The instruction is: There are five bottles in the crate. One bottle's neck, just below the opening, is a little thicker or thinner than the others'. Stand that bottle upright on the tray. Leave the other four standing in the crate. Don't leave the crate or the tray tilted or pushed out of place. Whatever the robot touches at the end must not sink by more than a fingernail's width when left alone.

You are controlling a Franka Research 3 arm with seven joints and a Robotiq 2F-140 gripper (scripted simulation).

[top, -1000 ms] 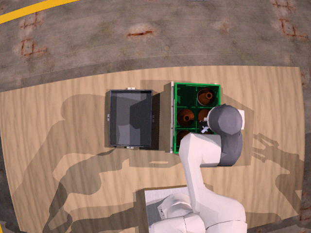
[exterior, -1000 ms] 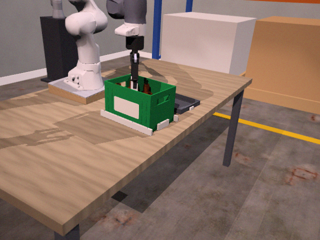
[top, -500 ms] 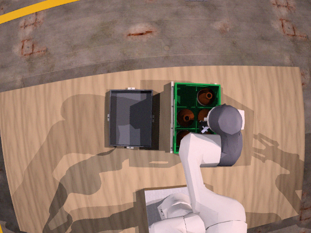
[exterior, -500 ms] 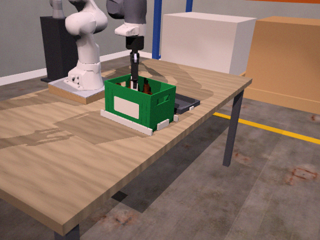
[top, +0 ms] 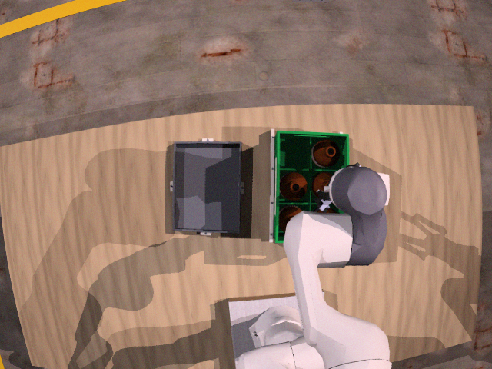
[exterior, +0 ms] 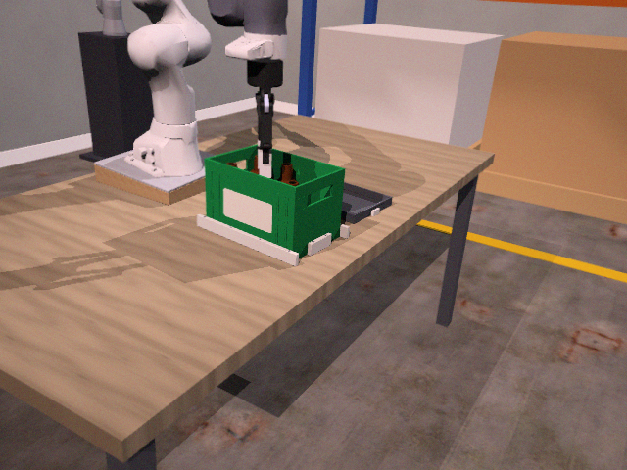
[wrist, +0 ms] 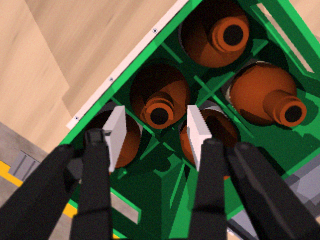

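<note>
My hand is 11 cm above the green crate and 4 cm to the right of it. The rest, counted from my hand: dark grey tray 32 cm to the left, 18 cm below, 3 cm ahead; then brown bottle 11 cm below, 8 cm ahead, 1 cm to the right.
</note>
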